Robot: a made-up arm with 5 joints.
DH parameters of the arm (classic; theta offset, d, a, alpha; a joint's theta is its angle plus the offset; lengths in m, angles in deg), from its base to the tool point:
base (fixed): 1.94 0 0.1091 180
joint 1: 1.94 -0.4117 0.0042 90
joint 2: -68.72 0 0.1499 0
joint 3: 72.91 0 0.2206 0
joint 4: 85.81 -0.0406 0.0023 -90
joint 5: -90 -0.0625 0.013 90
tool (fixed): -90 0.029 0 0
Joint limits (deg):
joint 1: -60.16..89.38
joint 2: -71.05..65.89
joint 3: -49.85..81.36
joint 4: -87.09..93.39
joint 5: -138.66..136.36
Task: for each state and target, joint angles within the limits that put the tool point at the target. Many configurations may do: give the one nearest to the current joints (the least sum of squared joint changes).
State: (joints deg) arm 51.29 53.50 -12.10 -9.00 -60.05
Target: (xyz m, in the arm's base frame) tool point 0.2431 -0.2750 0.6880
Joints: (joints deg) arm 53.54 6.82 -32.66 -21.87 -56.84
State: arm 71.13 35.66 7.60 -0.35 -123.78
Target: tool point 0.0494 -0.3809 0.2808
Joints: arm 88.15 56.37 -24.65 -5.71 -122.47
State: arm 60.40 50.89 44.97 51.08 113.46
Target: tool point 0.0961 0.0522 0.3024
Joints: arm 89.38 53.90 70.58 62.64 93.36
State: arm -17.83 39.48 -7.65 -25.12 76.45
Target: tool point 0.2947 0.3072 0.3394
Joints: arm -60.03 33.09 2.54 -25.45 75.16
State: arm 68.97 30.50 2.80 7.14 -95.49
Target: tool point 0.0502 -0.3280 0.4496
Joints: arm 87.88 2.19 14.39 9.51 -97.52
